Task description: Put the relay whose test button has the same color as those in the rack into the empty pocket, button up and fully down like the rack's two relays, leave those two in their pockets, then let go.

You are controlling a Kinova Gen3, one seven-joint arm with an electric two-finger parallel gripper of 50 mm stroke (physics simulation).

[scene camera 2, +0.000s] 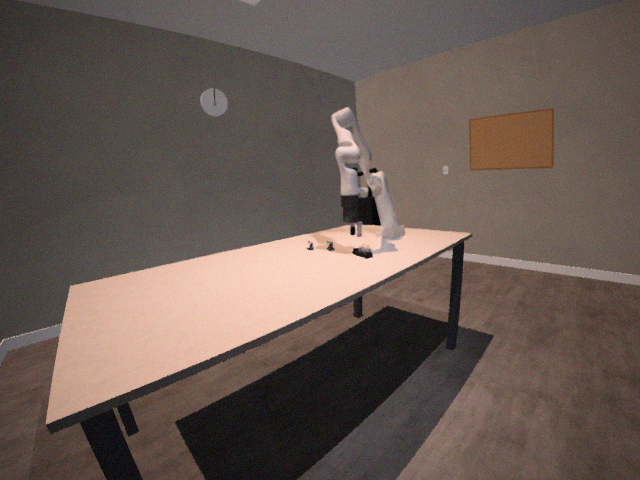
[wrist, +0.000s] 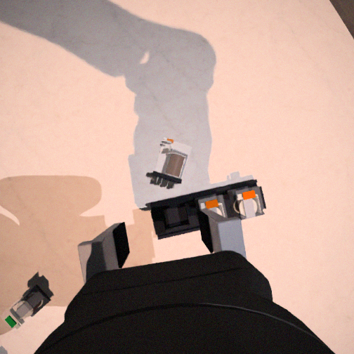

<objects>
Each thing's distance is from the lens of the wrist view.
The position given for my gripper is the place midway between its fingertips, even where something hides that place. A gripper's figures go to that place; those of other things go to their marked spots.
my gripper (wrist: 163, 231): 19 cm
relay (wrist: 173, 156): 25 cm
</objects>
